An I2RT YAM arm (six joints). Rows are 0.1 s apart.
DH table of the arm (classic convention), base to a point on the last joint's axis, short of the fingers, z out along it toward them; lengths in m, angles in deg. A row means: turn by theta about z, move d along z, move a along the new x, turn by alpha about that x. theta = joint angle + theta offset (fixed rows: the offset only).
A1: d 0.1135; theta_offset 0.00; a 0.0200; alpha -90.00
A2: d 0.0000; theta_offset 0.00; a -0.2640; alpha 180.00
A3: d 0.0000; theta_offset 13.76; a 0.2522; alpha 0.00
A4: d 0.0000; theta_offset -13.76; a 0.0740; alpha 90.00
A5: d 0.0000; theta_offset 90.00; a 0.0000; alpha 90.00
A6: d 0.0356; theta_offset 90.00; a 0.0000; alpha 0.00
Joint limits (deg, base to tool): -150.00..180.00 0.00..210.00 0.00..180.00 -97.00..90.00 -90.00..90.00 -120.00..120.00
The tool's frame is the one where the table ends.
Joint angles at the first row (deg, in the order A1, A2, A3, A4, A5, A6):
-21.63, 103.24, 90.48, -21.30, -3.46, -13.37
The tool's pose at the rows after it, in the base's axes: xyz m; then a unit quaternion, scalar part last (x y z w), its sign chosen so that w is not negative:
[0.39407 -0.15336 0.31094 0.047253 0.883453 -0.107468 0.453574]
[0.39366 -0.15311 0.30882 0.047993 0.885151 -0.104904 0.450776]
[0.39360 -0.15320 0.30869 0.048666 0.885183 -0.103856 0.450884]
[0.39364 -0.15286 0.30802 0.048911 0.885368 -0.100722 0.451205]
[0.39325 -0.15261 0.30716 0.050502 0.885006 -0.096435 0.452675]
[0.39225 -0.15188 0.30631 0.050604 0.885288 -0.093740 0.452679]
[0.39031 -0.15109 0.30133 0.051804 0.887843 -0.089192 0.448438]
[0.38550 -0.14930 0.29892 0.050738 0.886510 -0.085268 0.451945]
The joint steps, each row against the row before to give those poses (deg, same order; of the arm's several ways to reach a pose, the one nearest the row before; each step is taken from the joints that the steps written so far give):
0.00, 0.00, -0.42, -0.06, -0.86, 0.14
0.00, 0.00, -0.33, -0.11, -0.13, 0.13
-0.02, 0.00, -0.02, 0.00, -0.09, 0.11
0.02, 0.00, -0.13, 0.06, -0.28, 0.19
-0.02, -0.11, -0.35, 0.28, -0.39, 0.40
0.02, -0.24, -0.46, 0.14, -0.24, 0.15
-0.02, -0.28, -1.24, 0.28, -0.29, 0.22
-0.06, -1.18, -2.10, 1.22, -0.59, 0.13

